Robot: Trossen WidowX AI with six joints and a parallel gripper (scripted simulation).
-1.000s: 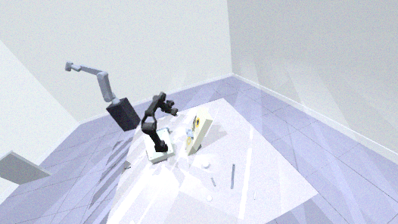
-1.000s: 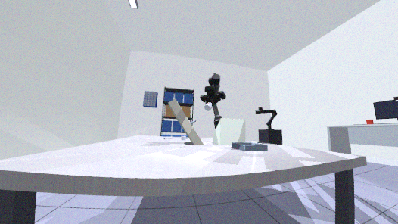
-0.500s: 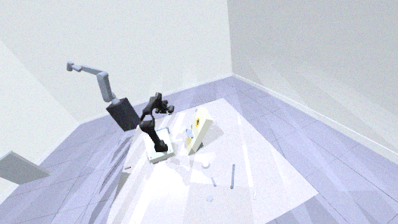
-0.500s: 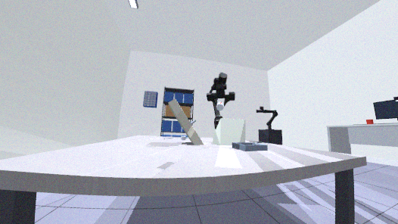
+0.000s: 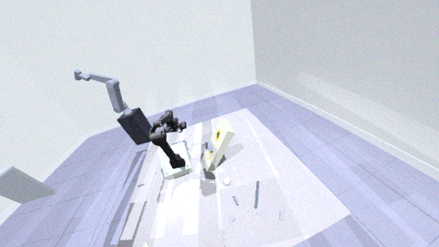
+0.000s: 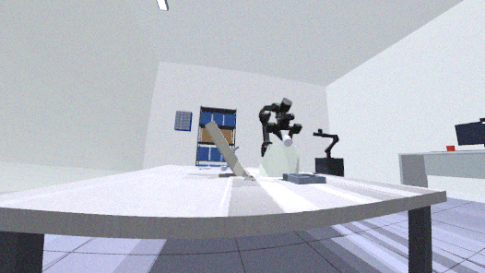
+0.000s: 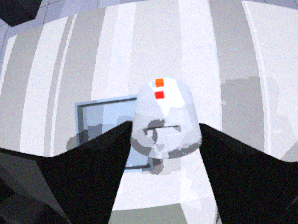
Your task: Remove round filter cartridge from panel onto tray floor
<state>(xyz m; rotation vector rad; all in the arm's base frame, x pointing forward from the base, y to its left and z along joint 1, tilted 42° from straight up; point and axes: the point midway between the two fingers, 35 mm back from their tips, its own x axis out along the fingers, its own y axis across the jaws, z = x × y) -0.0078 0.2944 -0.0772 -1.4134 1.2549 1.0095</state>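
The blue-grey tray is 190 mm below my gripper tip, 90 mm behind it and 10 mm to the right of it. Also, from my gripper tip: service panel 300 mm ahead, 260 mm to the right, 40 mm below; then round filter cartridge right at my gripper tip.
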